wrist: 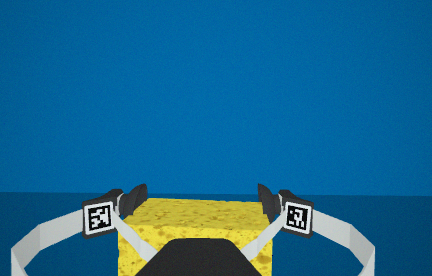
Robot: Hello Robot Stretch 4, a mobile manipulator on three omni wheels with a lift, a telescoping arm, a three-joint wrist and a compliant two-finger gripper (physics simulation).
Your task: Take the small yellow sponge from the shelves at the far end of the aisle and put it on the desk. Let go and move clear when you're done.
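Frame: origin at the robot's base, x back, y left, z down, level; metres.
Seen in the pictures: hand at its tool point: (pixel 203 196).
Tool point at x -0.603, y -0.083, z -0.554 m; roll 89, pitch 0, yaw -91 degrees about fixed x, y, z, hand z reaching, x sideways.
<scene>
A point is followed by its place in that frame.
The small yellow sponge (pixel 195 214) @[x -0.563, y -0.078, z -0.551 m] is at the bottom middle of the wrist view, with brown pores on its top and near faces. My gripper (pixel 202 201) @[x -0.603, y -0.083, z -0.554 m] is shut on it: one dark fingertip pad presses against each side, and the pale finger straps bow outward. The dark gripper body hides the lower middle of the sponge's near face. Its underside is hidden, so I cannot tell whether it rests on the shelf. The desk does not show in this view.
A blue back panel (pixel 215 95) @[x -0.794, y -0.095, z -0.665 m] of the shelves rises behind the sponge and fills the upper view. A darker blue shelf surface (pixel 402 227) @[x -0.658, y -0.304, z -0.506 m] lies below it, on both sides of the gripper.
</scene>
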